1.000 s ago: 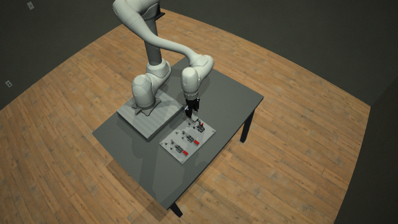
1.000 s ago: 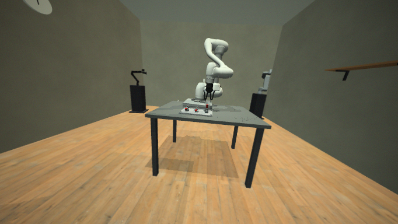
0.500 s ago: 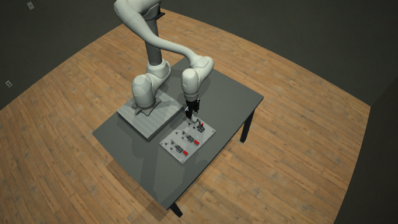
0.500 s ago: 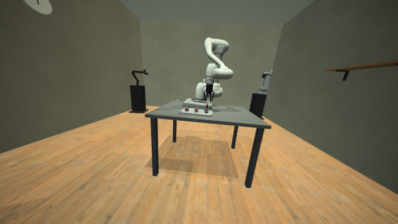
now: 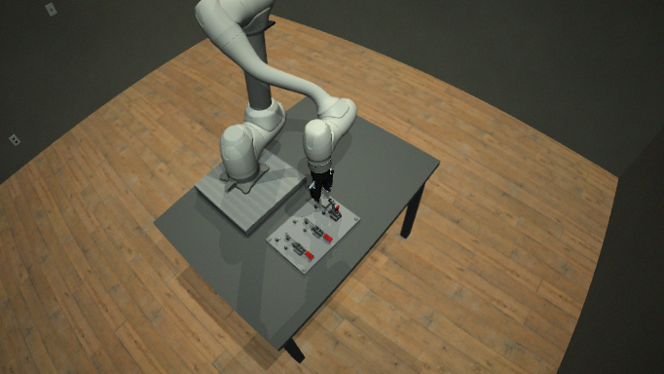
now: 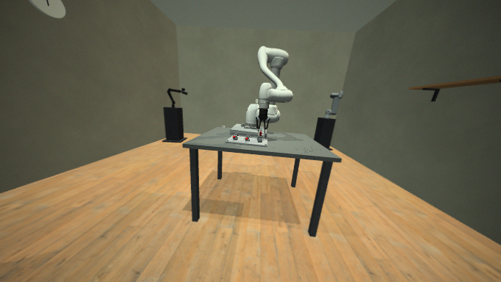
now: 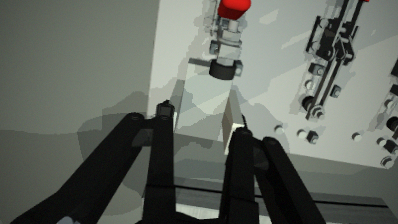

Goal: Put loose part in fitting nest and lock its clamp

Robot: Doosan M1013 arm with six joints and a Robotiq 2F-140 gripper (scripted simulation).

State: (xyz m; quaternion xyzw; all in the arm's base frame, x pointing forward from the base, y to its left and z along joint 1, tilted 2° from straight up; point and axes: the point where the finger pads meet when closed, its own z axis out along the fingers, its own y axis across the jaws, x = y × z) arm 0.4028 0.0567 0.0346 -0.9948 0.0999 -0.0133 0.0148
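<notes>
Right now the clamp is 70 mm ahead of my hand, 20 mm to the right of it and 20 mm below it. The rest, counted from my hand: loose part: 30 mm below; fixture plate: 20 mm ahead, 120 mm to the right, 80 mm below.
</notes>
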